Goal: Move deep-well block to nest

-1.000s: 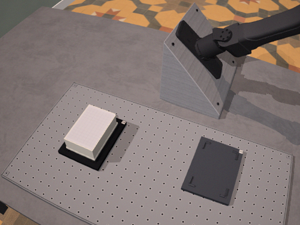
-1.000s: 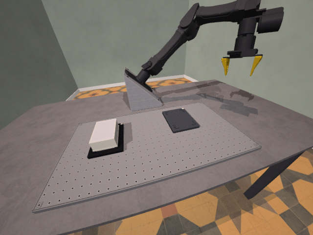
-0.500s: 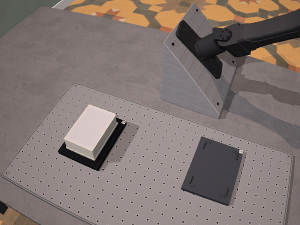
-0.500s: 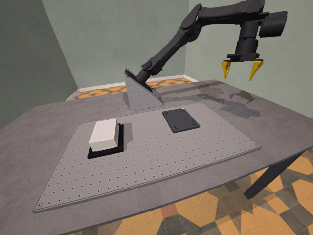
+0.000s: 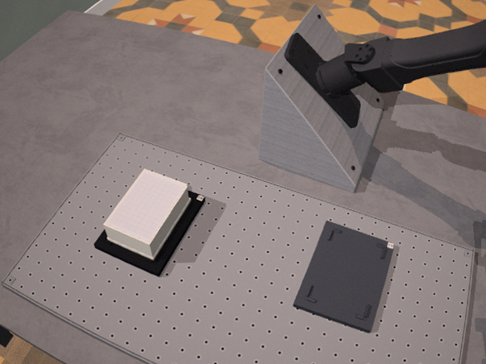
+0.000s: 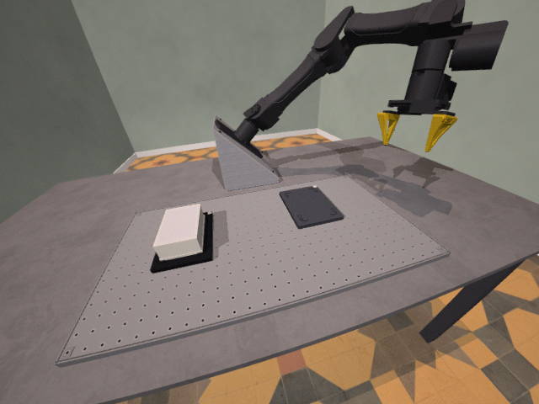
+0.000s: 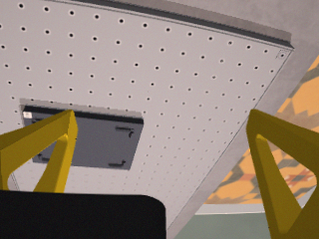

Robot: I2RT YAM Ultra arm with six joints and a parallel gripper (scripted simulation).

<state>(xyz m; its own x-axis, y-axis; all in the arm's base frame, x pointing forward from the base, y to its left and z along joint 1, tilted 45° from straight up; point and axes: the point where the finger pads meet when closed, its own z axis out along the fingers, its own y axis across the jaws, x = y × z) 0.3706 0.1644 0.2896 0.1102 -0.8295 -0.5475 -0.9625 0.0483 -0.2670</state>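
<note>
Now: hand 530 mm to the left of the white 96-well deep-well block, 130 mm above it and 70 mm past it. From my hand the other things lie so: nest N2: 210 mm to the right, 160 mm below, 70 mm behind; then black plate nest N1: 530 mm to the right, 160 mm below, 70 mm behind.
</note>
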